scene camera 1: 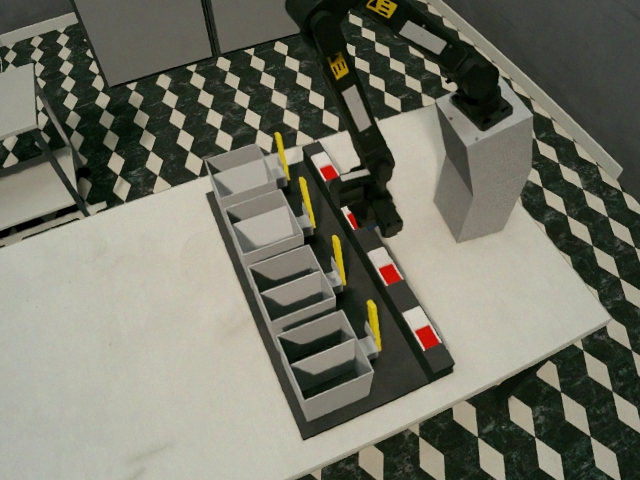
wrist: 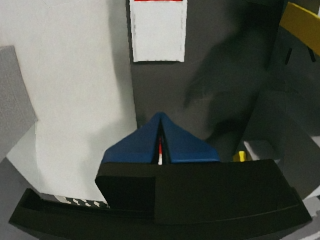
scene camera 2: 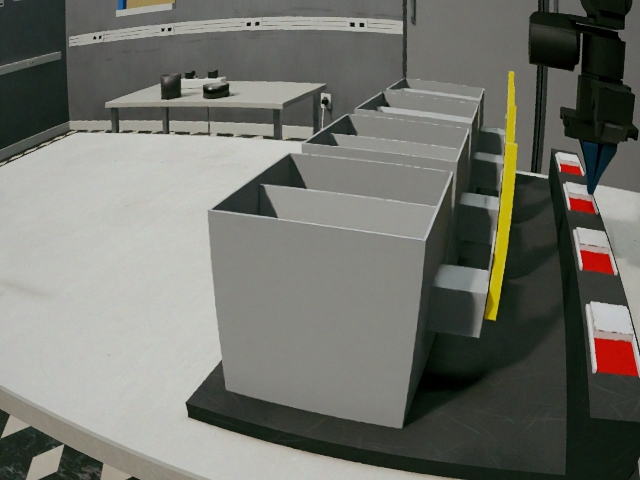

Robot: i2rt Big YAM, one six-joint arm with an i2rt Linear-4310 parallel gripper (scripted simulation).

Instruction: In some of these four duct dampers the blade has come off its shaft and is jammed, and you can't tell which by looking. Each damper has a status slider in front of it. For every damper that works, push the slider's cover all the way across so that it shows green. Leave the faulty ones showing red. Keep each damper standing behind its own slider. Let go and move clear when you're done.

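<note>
Gripper [scene camera 2: 589,193] and [wrist: 160,118]. A damper [scene camera 2: 474,217]. A damper [scene camera 2: 319,316]. A damper [scene camera 1: 240,169]. A damper [scene camera 1: 259,238]. A slider [wrist: 158,37].
</note>
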